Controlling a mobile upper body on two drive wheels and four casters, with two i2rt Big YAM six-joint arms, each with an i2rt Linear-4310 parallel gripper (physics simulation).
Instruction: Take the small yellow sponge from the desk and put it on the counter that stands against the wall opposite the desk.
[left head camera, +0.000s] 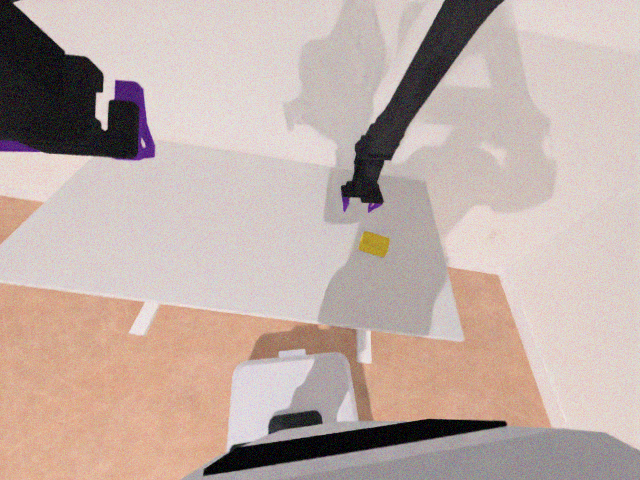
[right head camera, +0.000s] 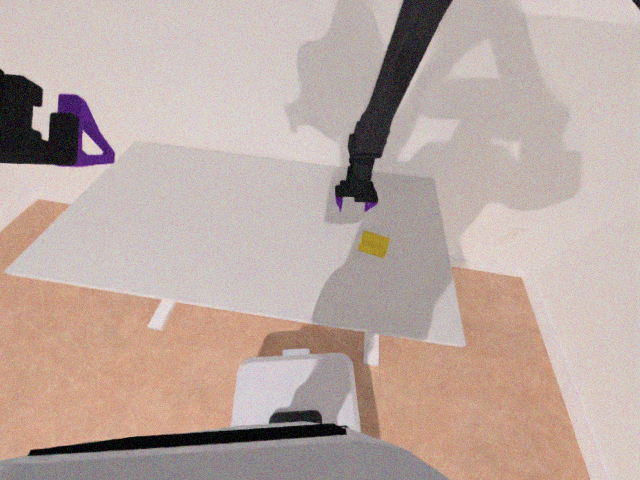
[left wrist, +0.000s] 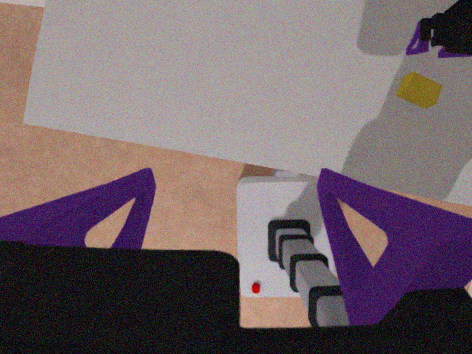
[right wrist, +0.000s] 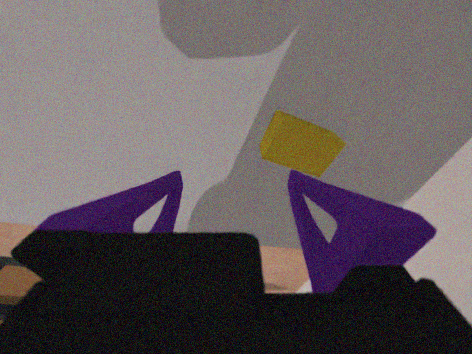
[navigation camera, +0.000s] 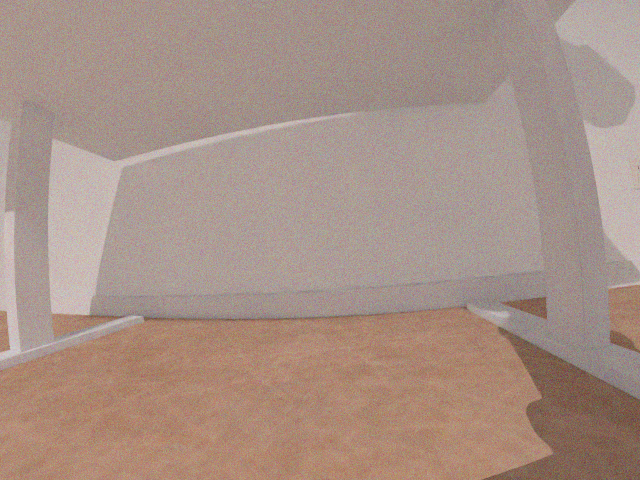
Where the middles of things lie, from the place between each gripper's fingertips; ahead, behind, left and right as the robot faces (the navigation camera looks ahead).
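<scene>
Yellow sponge (right wrist: 289, 141): 14 cm below my right hand, 9 cm to the right of it, 4 cm behind it.
My left gripper: 55 cm above the yellow sponge, 23 cm short of it, 54 cm to the left of it.
</scene>
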